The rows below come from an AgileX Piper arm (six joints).
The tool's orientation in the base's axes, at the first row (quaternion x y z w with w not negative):
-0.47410 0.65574 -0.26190 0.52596
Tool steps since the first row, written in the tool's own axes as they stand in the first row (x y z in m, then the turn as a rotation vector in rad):
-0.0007 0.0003 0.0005 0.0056 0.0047 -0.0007
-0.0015 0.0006 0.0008 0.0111 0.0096 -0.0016
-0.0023 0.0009 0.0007 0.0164 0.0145 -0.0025
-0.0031 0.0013 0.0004 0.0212 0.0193 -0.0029
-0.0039 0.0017 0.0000 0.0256 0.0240 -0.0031
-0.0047 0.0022 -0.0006 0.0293 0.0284 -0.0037
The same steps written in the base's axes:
0.0004 0.0008 -0.0001 -0.0023 -0.0032 -0.0062
0.0005 0.0017 -0.0001 -0.0048 -0.0062 -0.0125
0.0003 0.0025 0.0000 -0.0073 -0.0091 -0.0187
-0.0001 0.0034 0.0001 -0.0093 -0.0115 -0.0247
-0.0006 0.0042 0.0003 -0.0111 -0.0135 -0.0306
-0.0013 0.0050 0.0004 -0.0132 -0.0151 -0.0357

